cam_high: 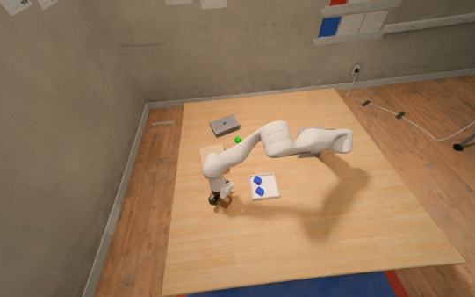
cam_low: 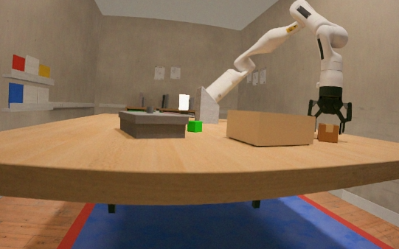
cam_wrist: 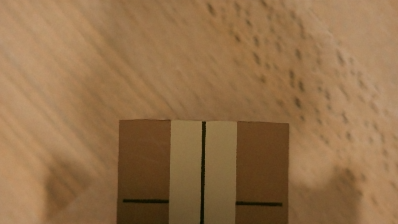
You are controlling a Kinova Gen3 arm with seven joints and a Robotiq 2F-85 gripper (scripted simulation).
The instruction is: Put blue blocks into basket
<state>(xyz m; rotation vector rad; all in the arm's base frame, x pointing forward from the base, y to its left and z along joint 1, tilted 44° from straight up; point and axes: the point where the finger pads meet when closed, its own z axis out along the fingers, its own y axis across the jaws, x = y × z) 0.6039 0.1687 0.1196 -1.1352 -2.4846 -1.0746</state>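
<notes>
Right now my hand is right at the brown cardboard box. Round my hand: red block (2 cm to the left, 2 cm below, 2 cm behind); light wooden cabinet (25 cm to the right); drawer (25 cm to the right, 1 cm behind).
</notes>
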